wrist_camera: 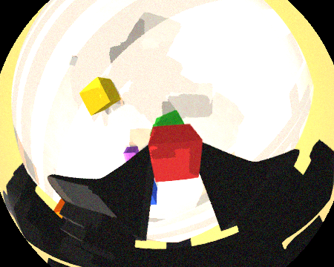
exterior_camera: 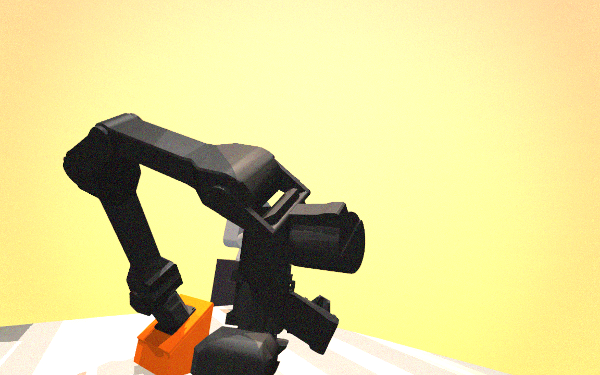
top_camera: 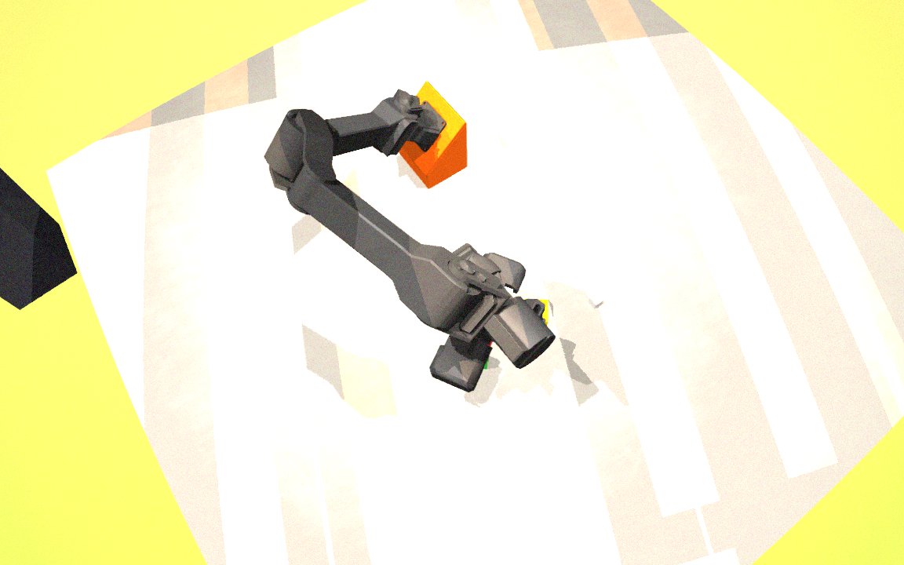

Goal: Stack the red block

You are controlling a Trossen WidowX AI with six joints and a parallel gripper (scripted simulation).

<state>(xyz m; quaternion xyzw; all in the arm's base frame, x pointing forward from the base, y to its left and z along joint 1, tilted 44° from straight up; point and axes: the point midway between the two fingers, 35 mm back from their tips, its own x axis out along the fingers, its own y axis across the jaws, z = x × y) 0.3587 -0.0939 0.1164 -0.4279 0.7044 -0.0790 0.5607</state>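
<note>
Right now my gripper tip is 10 mm below the red block. Round my gripper tip: blue cube: 150 mm behind, 20 mm to the right, 50 mm below; then yellow cube: 110 mm to the left, 50 mm below; then small purple cube: 80 mm behind, 30 mm to the left, 60 mm below.
</note>
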